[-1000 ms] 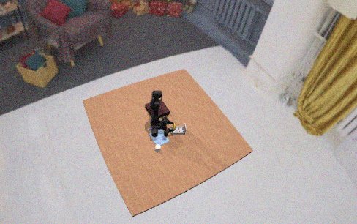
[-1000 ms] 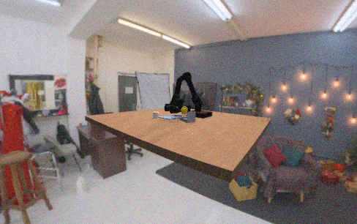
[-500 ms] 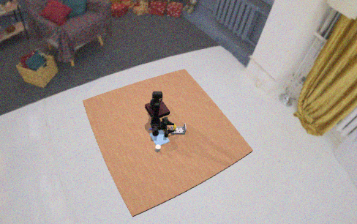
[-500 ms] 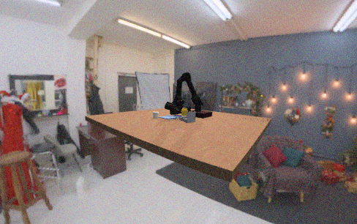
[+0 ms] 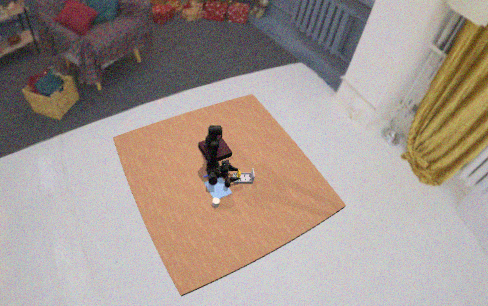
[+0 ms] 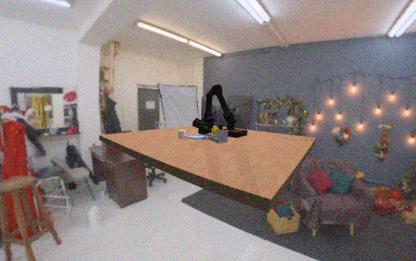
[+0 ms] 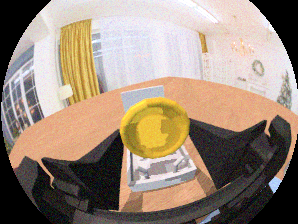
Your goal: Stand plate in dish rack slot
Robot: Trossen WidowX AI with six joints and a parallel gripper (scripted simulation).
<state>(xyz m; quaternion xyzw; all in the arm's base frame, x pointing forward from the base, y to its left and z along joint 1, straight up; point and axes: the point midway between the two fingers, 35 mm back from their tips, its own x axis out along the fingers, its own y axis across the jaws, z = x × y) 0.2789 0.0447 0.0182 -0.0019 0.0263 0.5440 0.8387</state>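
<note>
Right now my gripper tip is 10 mm to the left of the yellow plate. From my gripper tip the other things lie so: light blue mat: 160 mm to the right, 60 mm below, 10 mm ahead; then dish rack: 40 mm below, 30 mm to the left, 10 mm ahead; then white cup: 230 mm to the right, 120 mm ahead, 40 mm below.
</note>
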